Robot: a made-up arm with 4 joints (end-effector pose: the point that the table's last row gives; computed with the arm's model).
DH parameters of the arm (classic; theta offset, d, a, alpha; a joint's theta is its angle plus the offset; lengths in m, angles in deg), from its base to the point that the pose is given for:
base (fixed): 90 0.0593 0.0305 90
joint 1: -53.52 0 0.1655 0
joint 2: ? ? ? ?
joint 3: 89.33 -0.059 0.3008 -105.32
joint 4: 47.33 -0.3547 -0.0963 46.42
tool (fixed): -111.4 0.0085 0 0
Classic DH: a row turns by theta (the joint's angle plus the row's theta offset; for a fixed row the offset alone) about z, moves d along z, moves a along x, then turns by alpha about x.
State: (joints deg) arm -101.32 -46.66 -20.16 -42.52
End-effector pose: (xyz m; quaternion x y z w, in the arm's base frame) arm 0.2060 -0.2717 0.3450 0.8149 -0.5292 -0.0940 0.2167
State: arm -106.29 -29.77 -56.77 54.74
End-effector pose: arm 0.3632 -0.4485 0.3318 0.1673 -0.5194 -0.4229 0.7235
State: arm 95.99 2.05 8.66 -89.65
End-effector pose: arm 0.0107 0.4639 0.0943 0.5179 0.0843 0.4418 0.7277
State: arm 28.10 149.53 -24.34 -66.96
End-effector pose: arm 0.2380 0.2962 0.3712 0.8361 -0.3786 0.0820 0.3884
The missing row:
joint 2: -51.81 0.2816 0.0009 -92.45
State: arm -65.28 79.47 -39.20 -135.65
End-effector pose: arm 0.2921 -0.1176 -0.5501 0.0643 0.0709 -0.0632 0.9934
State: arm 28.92 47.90 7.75 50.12
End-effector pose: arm -0.0787 0.4709 -0.0428 -0.1812 -0.6527 0.6767 0.2883
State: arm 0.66 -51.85 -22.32 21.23
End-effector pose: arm 0.1487 -0.1849 -0.3363 -0.6068 0.2554 0.7527 0.0067
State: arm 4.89 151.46 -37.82 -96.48
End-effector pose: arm 0.3212 0.4309 0.2445 0.8699 -0.1753 0.0496 0.4584
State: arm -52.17 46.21 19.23 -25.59
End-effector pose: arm -0.0274 -0.0461 -0.3468 -0.2829 0.3047 0.6715 0.6134
